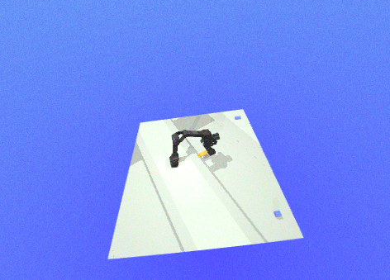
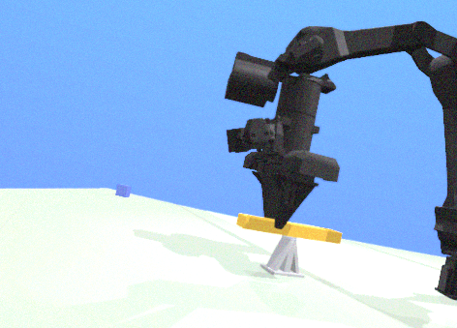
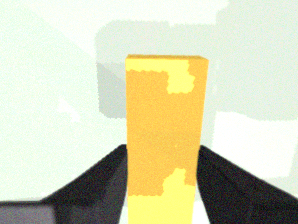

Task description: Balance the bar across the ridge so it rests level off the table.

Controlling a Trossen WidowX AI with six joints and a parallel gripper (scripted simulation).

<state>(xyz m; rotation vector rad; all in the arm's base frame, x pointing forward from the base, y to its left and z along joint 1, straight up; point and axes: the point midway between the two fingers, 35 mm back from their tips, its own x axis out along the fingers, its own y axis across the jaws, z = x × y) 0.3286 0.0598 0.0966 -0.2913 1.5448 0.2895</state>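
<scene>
My gripper tip is now 3 cm past the yellow bar and 1 cm to the left of it.
</scene>
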